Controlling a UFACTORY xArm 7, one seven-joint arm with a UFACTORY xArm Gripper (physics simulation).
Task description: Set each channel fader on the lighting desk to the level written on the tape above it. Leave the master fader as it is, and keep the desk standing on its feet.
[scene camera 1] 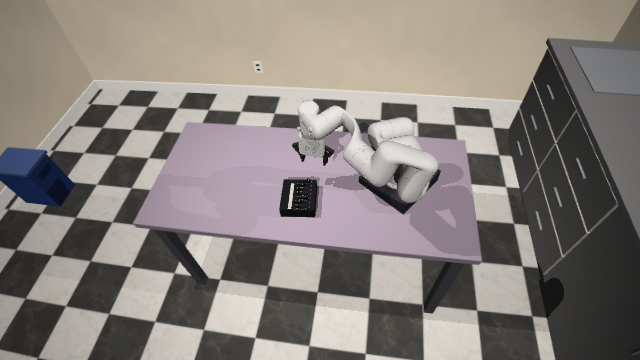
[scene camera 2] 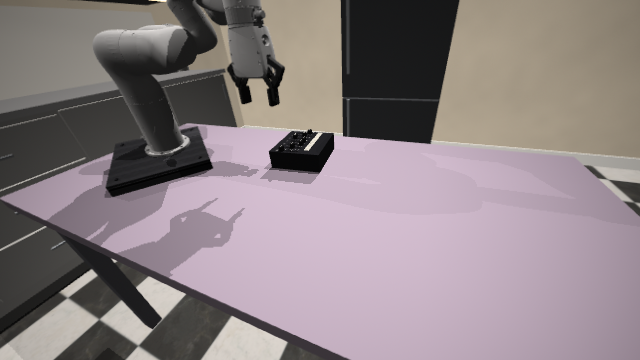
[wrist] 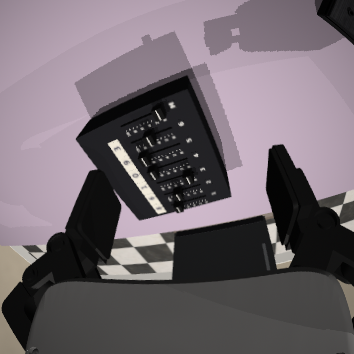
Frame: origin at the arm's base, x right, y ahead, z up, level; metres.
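Seen in the pictures: gripper, fingertip midpoint: [scene camera 1: 314,161] [scene camera 2: 260,104] [wrist: 186,177]; arm's base at its link origin: [scene camera 1: 398,178] [scene camera 2: 168,146].
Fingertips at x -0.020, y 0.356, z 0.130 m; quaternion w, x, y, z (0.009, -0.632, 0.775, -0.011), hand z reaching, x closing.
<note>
Pixels of each thing's top centre, then the offset from my fingertips to it. Level surfaces: height alone.
- black lighting desk at its top centre: [wrist: 155,176] [scene camera 2: 302,137] [scene camera 1: 298,192] dz -0.113, dx -0.076, dy +0.070 m
- master fader at its top centre: [wrist: 157,115] dz -0.113, dx -0.006, dy +0.034 m
- channel 3 fader at its top centre: [wrist: 187,180] dz -0.113, dx -0.096, dy +0.037 m
- channel 4 fader at its top centre: [wrist: 152,175] dz -0.113, dx -0.074, dy +0.073 m
- channel 5 fader at its top centre: [wrist: 143,161] dz -0.113, dx -0.052, dy +0.074 m
- purple table at its surface level: dz -0.182 m
The black lighting desk [scene camera 1: 298,206] [scene camera 2: 301,161] [wrist: 95,142] sits flat on the purple table. Its pale tape strip [scene camera 1: 291,196] [scene camera 2: 313,142] [wrist: 136,176] carries small characters that I cannot read surely. In the wrist view, the master fader [wrist: 159,112] is beside the M, near the lettered end of its slot. The channel 3 fader [wrist: 188,176] is farther from the tape than the channel 4 fader [wrist: 153,172] and the channel 5 fader [wrist: 145,159]. My gripper [scene camera 1: 314,161] [scene camera 2: 259,103] [wrist: 186,177] is open and empty, high above the table, apart from the desk.
The purple table [scene camera 1: 225,150] [scene camera 2: 425,260] also bears the arm's black base plate [scene camera 1: 382,195] [scene camera 2: 160,176], to the right of the desk in scene camera 1. A dark cabinet [scene camera 1: 560,185] stands beyond the table's right end, and a blue box [scene camera 1: 30,175] beyond its left end.
</note>
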